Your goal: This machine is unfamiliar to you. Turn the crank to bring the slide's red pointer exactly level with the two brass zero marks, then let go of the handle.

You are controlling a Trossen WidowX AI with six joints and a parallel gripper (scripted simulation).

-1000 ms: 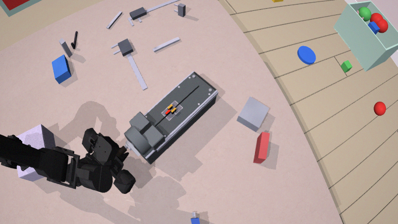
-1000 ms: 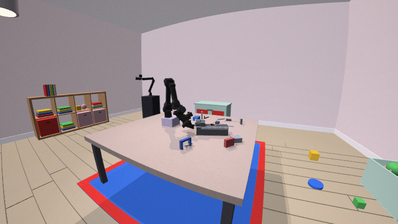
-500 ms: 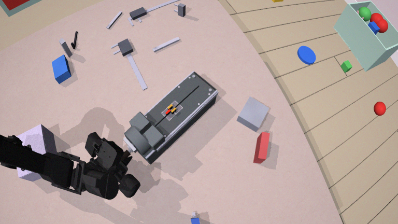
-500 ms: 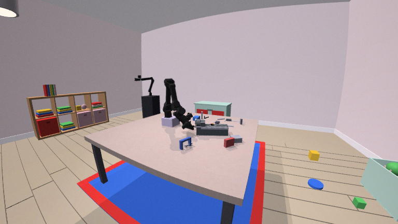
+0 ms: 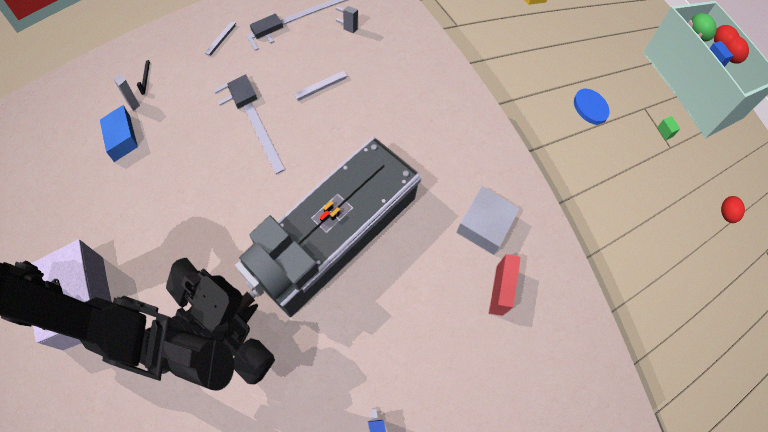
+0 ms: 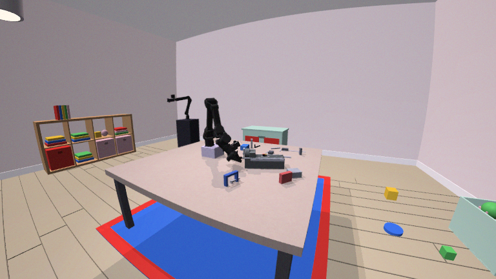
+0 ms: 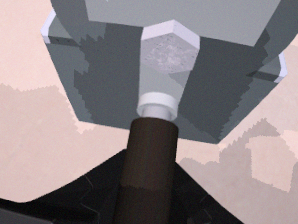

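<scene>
Now: the dark brown crank handle 2 cm behind my gripper tip, 1 cm to the right of it and 3 cm above it. The rest, counted from my gripper tip: red pointer 15 cm ahead, 4 cm to the left, 5 cm above; then red block 31 cm ahead, 17 cm to the right; then grey block 36 cm ahead, 7 cm to the right, 1 cm below.
</scene>
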